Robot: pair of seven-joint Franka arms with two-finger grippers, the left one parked.
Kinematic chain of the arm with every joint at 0, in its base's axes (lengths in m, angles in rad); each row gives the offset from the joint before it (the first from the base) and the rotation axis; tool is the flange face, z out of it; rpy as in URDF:
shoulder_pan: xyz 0 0 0.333 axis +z
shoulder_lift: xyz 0 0 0 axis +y
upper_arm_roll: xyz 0 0 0.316 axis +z
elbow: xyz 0.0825 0 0 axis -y
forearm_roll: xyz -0.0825 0 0.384 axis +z
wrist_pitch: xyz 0 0 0 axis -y
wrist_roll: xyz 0.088 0 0 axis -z
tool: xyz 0 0 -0.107 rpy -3.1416 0 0
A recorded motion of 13 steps. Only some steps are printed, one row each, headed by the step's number.
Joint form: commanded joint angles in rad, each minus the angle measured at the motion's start. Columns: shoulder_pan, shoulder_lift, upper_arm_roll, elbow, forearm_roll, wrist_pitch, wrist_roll.
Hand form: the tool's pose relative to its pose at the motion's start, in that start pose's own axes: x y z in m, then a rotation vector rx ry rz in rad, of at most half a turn. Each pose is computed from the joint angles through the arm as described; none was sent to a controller.
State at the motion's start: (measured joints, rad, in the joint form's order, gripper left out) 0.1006 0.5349 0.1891 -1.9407 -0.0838 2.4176 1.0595
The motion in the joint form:
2: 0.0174 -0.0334 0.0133 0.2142 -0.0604 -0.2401 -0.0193
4: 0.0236 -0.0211 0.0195 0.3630 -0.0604 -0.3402 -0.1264
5: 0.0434 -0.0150 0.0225 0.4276 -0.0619 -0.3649 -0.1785
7: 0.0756 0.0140 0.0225 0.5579 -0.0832 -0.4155 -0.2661
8: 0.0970 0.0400 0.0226 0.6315 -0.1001 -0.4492 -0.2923
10: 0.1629 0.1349 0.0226 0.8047 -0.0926 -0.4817 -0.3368
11: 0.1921 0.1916 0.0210 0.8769 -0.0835 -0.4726 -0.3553
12: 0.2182 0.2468 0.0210 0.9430 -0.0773 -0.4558 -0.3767
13: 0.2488 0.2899 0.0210 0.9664 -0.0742 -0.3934 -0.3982
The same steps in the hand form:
2: 0.0125 -0.0398 -0.0919 -0.0263 0.0588 -0.0703
4: 0.0227 -0.0615 -0.1435 -0.0011 0.0810 -0.1723
5: 0.0165 -0.0770 -0.1673 0.0236 0.1019 -0.2404
7: 0.0114 -0.1005 -0.2046 0.0489 0.1487 -0.3527
8: 0.0064 -0.1134 -0.2184 0.0506 0.1687 -0.3957
10: -0.0163 -0.1535 -0.2295 0.0980 0.1801 -0.4800
11: -0.0257 -0.1725 -0.2228 0.1271 0.1814 -0.5140
12: -0.0346 -0.1901 -0.2146 0.1573 0.1866 -0.5500
13: -0.0504 -0.2087 -0.1988 0.1981 0.2035 -0.5972

